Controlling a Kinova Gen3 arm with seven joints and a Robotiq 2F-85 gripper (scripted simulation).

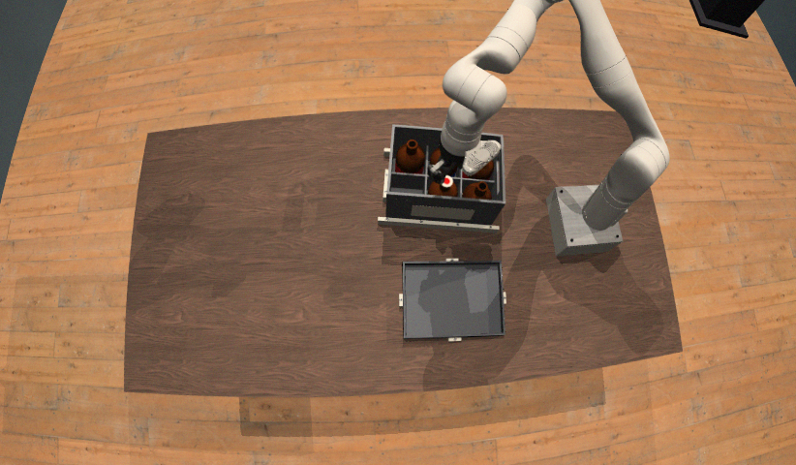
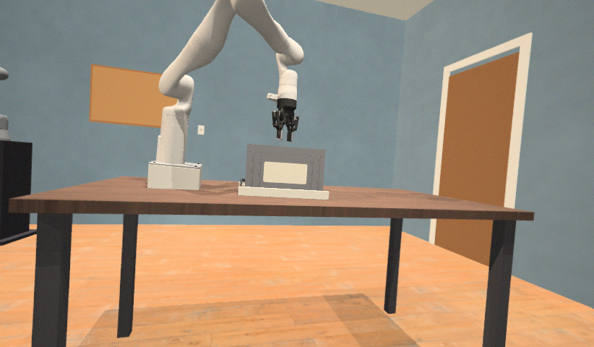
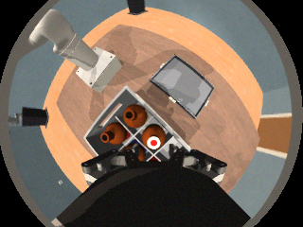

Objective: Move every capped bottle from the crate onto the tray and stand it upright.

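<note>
The capped bottle is 13 cm below my hand. Round my hand: grey tray (4 cm behind, 25 cm to the left, 21 cm below); crate (4 cm to the right, 14 cm below).
</note>
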